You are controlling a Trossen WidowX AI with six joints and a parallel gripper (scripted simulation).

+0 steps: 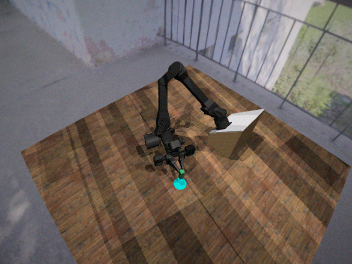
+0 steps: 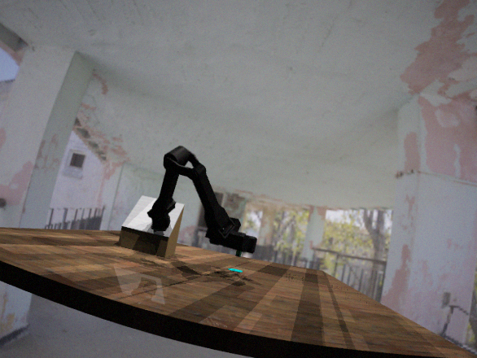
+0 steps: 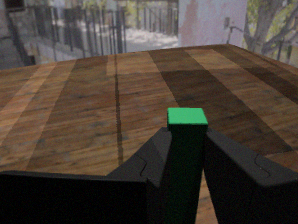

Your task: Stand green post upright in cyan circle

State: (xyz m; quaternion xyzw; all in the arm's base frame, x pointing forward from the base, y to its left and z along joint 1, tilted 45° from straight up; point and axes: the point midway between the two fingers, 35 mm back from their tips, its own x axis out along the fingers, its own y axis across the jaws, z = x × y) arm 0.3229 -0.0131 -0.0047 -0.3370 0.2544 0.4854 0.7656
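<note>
My gripper tip is 110 mm above the cyan circle. The rest, counted from my gripper tip: green post (20 mm below).
</note>
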